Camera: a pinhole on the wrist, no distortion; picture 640 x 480 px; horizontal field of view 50.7 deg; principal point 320.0 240.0 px. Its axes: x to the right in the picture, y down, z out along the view. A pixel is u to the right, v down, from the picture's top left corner.
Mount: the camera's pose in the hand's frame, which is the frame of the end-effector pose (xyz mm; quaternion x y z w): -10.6 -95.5 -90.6 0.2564 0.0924 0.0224 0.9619
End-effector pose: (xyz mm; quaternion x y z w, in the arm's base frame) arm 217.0 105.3 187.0 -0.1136 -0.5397 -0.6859 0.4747
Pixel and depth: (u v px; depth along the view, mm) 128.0 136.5 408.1
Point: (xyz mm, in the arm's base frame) -123.9 326.3 23.6
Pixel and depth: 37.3 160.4 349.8
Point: -56.2 320.5 11.0
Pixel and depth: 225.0 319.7 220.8
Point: 33.2 196.8 116.6
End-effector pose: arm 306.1 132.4 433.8 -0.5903 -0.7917 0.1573 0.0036
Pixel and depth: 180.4 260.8 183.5
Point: 124.2 55.2 411.7
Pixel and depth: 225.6 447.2 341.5
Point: 89.7 31.2 229.7
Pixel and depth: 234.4 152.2 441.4
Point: -92.1 -9.0 270.6
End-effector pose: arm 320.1 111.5 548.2 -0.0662 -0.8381 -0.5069 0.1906
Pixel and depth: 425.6 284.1 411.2
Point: 52.7 202.4 269.7
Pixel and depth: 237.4 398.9 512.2
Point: 116.7 355.2 182.3
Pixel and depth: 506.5 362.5 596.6
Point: -119.6 345.0 237.3
